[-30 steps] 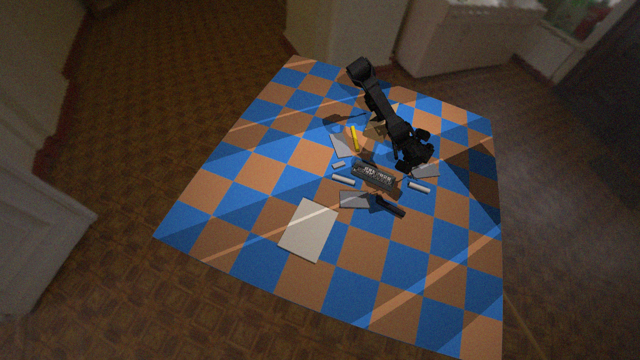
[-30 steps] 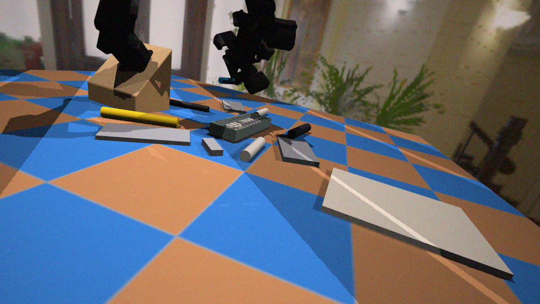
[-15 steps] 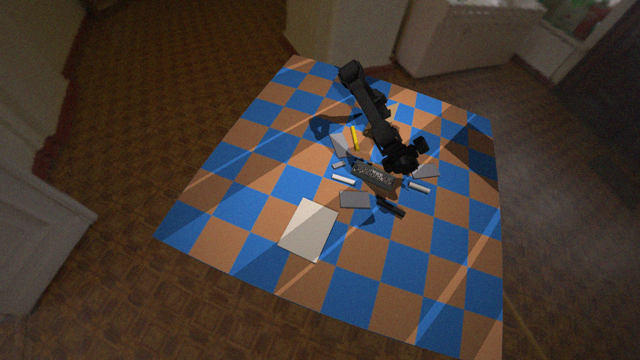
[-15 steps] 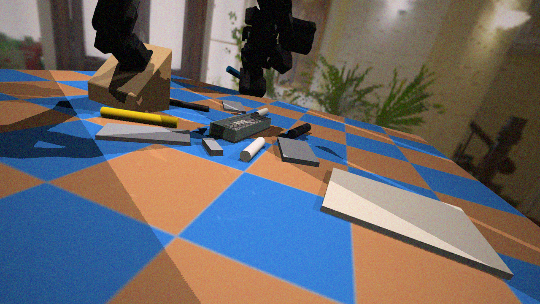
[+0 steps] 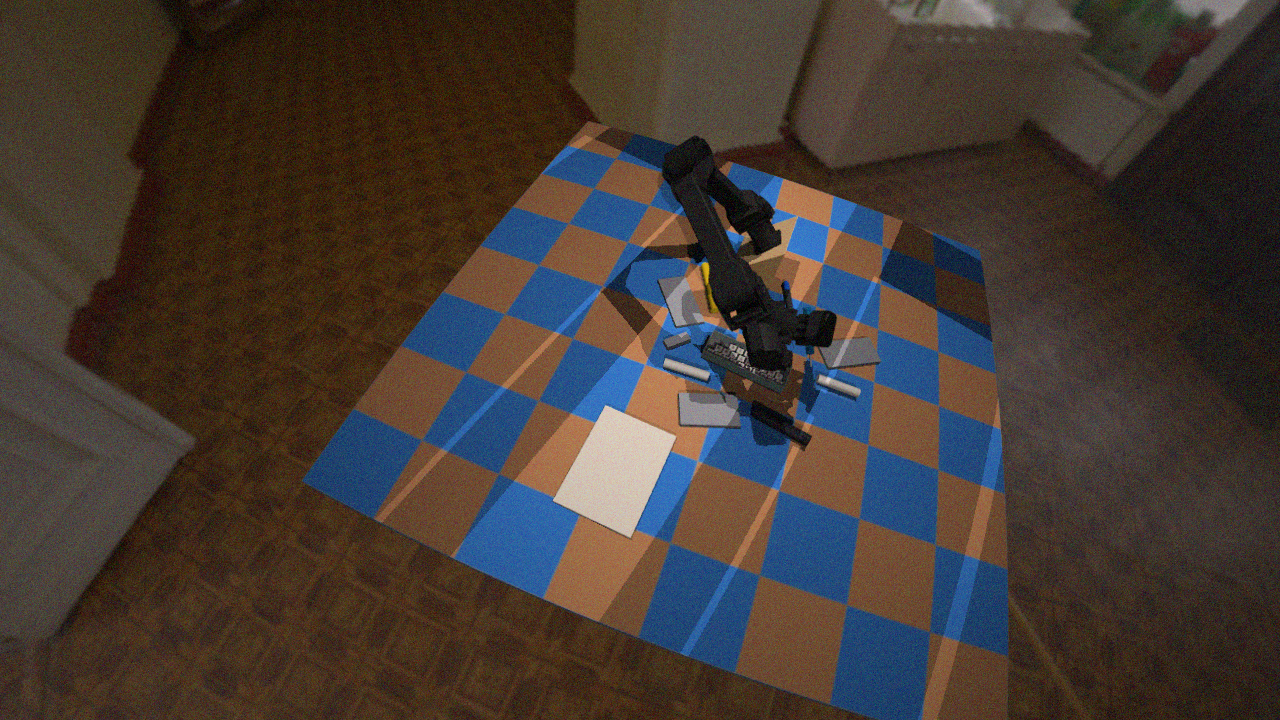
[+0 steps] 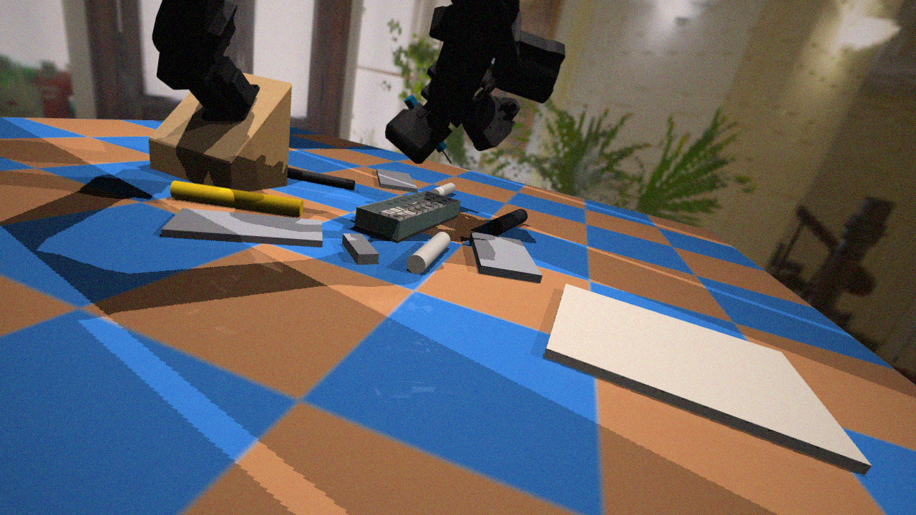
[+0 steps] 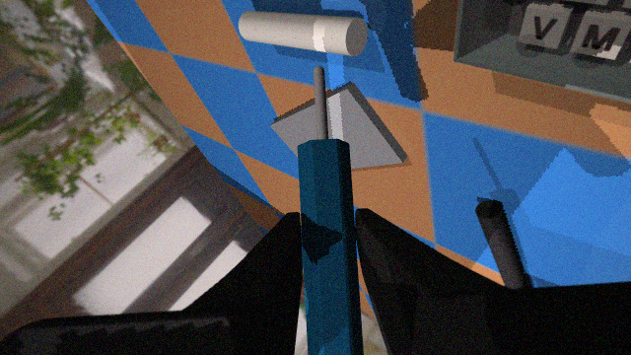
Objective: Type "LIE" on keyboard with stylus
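My gripper tip is 10 mm short of the stylus and 10 mm above it. The rest, counted from my gripper tip: L key 100 mm below, 80 mm to the right, 40 mm ahead; grey slab 140 mm to the left, 110 mm below, 90 mm behind; black cylinder 150 mm ahead, 100 mm below, 10 mm to the right.
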